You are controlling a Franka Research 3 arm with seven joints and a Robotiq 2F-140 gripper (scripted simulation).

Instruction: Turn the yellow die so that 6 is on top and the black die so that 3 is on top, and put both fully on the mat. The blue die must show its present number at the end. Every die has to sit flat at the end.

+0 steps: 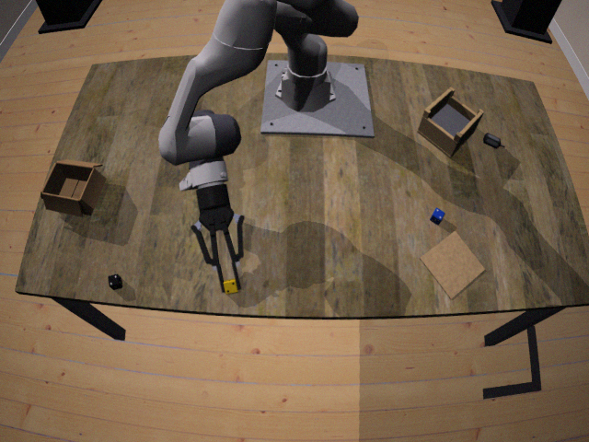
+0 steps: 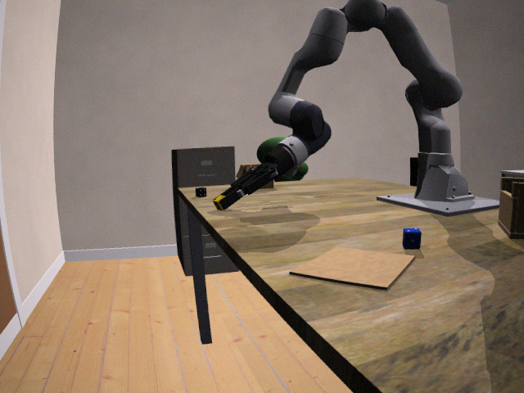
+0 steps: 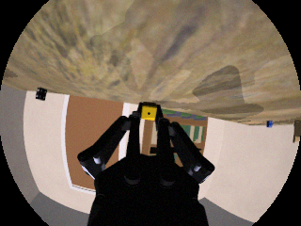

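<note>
The yellow die is 2 cm ahead of my hand, 1 cm to the left of it and 1 cm below it. Round my hand: cardboard box: 21 cm behind, 50 cm to the right, 1 cm above; then blue die: 21 cm behind, 53 cm to the left, 2 cm below; then black die: 4 cm ahead, 30 cm to the right, 2 cm below.
</note>
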